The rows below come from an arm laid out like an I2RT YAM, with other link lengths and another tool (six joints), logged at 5 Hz.
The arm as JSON. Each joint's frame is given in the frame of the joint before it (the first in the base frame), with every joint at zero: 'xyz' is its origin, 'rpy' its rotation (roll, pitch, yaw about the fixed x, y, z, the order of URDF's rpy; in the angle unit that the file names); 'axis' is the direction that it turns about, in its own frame. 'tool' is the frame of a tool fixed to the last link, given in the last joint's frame.
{
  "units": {
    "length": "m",
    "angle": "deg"
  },
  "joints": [
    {
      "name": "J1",
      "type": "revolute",
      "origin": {
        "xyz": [
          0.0,
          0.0,
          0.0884
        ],
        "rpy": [
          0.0,
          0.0,
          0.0
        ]
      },
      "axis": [
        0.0,
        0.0,
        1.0
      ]
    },
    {
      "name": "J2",
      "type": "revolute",
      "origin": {
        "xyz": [
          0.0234,
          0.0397,
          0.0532
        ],
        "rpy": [
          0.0,
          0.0,
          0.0
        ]
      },
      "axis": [
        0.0,
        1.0,
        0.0
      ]
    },
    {
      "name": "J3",
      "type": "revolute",
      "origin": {
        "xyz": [
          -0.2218,
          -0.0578,
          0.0
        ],
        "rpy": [
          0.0,
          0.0,
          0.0
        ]
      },
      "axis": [
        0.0,
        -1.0,
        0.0
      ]
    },
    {
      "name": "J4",
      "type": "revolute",
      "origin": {
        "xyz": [
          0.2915,
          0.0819,
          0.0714
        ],
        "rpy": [
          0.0,
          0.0,
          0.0
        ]
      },
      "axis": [
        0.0,
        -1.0,
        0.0
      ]
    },
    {
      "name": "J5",
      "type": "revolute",
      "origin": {
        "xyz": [
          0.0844,
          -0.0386,
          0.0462
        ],
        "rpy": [
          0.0,
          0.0,
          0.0
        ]
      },
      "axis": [
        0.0,
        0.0,
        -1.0
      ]
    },
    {
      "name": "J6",
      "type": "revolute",
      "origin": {
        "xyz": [
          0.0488,
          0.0,
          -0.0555
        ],
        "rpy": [
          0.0,
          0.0,
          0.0
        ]
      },
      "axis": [
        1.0,
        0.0,
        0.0
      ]
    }
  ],
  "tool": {
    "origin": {
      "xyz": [
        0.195,
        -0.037,
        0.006
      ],
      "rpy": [
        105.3,
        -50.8,
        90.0
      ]
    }
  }
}
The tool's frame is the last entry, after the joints.
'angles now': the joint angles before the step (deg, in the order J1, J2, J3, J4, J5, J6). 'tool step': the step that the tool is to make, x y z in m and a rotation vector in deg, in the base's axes. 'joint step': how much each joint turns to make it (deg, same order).
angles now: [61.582, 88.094, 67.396, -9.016, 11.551, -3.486]
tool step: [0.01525, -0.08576, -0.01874, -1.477, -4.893, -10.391]
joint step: [-1.662, -12.479, -17.551, 6.208, 10.055, -0.110]
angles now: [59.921, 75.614, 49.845, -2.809, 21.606, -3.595]
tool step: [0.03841, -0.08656, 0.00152, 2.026, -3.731, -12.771]
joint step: [-6.337, -8.174, -10.009, 5.047, 6.646, 1.246]
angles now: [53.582, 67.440, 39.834, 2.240, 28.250, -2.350]
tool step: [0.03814, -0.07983, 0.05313, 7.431, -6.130, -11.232]
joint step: [-8.895, -9.200, -3.911, 3.739, 2.120, 1.203]
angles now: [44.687, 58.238, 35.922, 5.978, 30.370, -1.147]
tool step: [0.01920, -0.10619, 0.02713, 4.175, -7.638, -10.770]
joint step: [-12.655, -12.631, -10.468, 7.432, -1.529, -2.076]
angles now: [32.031, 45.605, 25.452, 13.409, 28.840, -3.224]
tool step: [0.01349, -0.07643, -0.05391, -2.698, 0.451, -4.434]
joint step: [-13.880, -2.448, -11.540, 9.050, -9.115, -3.672]
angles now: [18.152, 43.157, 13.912, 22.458, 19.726, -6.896]
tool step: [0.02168, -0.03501, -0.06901, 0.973, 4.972, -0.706]
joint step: [-8.940, 16.436, -0.328, 11.934, -8.460, 0.809]
